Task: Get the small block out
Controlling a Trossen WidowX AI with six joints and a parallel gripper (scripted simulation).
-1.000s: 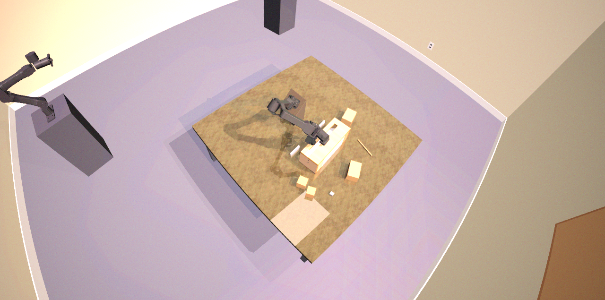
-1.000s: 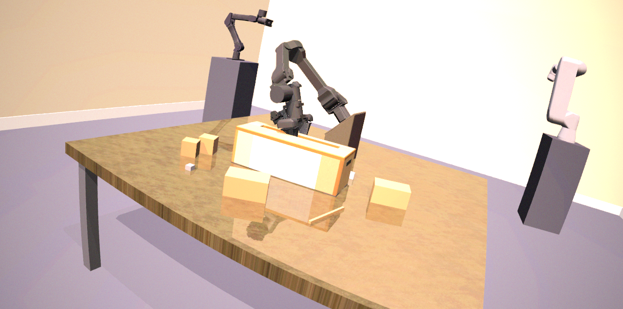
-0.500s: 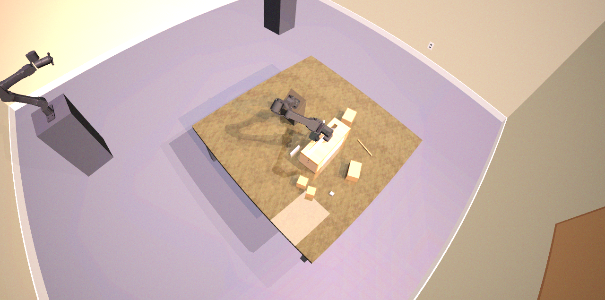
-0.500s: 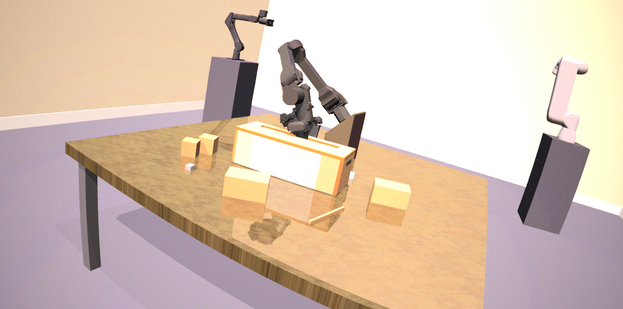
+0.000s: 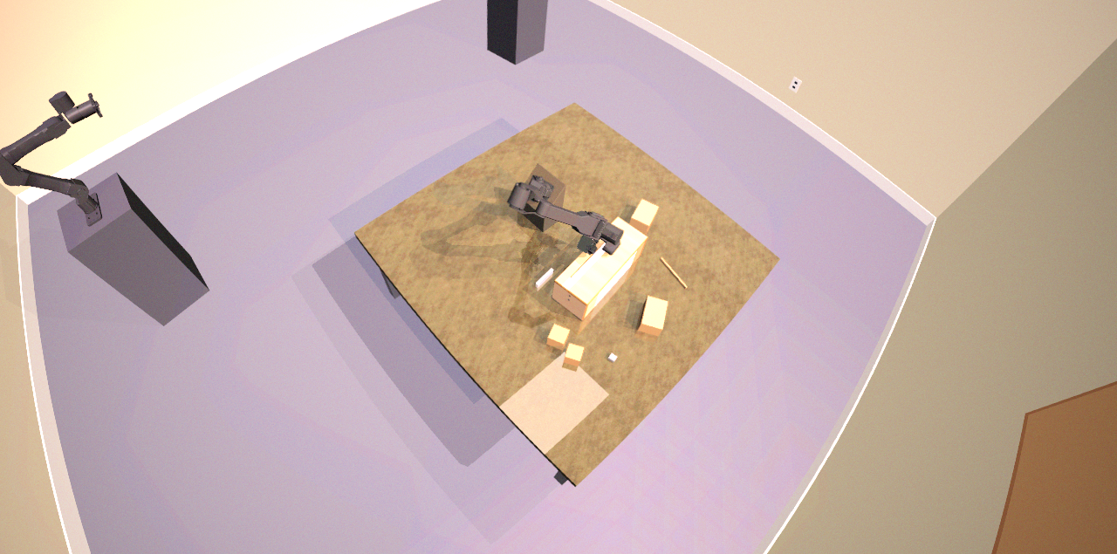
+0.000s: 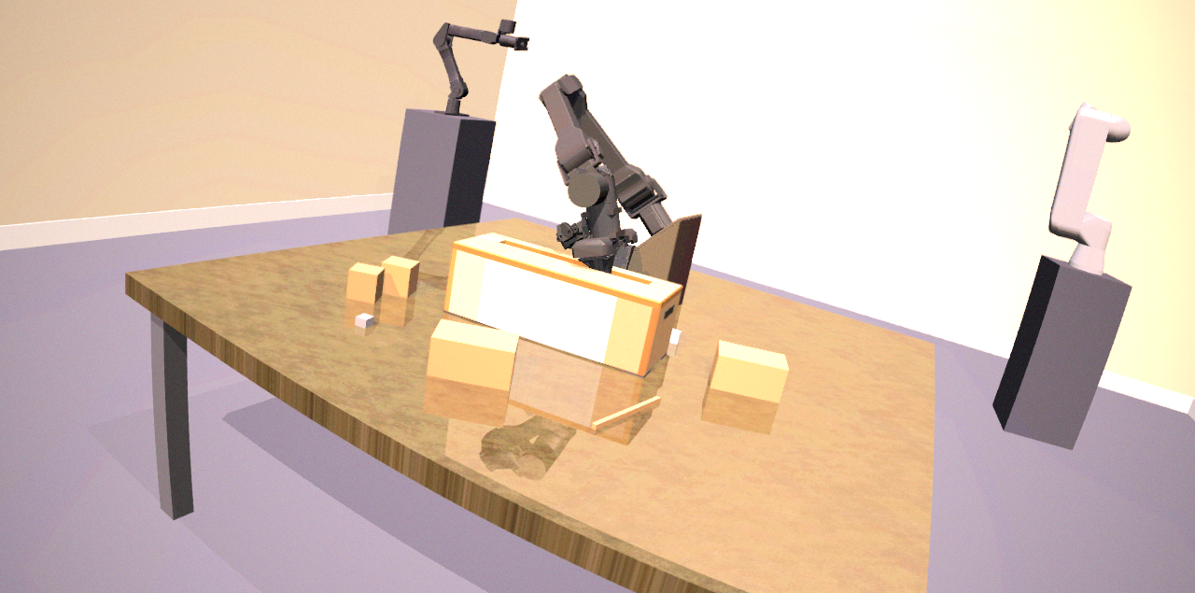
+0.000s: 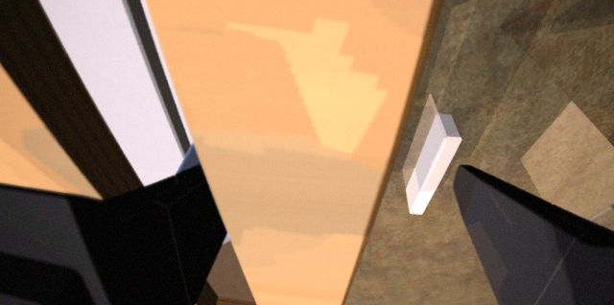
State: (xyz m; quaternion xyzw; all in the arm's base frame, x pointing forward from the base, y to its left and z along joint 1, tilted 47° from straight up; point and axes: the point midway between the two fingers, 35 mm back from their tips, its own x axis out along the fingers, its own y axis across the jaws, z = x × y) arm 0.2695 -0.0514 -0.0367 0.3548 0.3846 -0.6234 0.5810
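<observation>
Now: the light-blue block 50 mm ahead of my gripper tip and 20 mm to the left of it. From my gripper tip the other things lie so: thin wooden stick 290 mm ahead, 160 mm to the left, 80 mm below; then clear-fronted box 70 mm to the right, 40 mm ahead, 20 mm below.
</observation>
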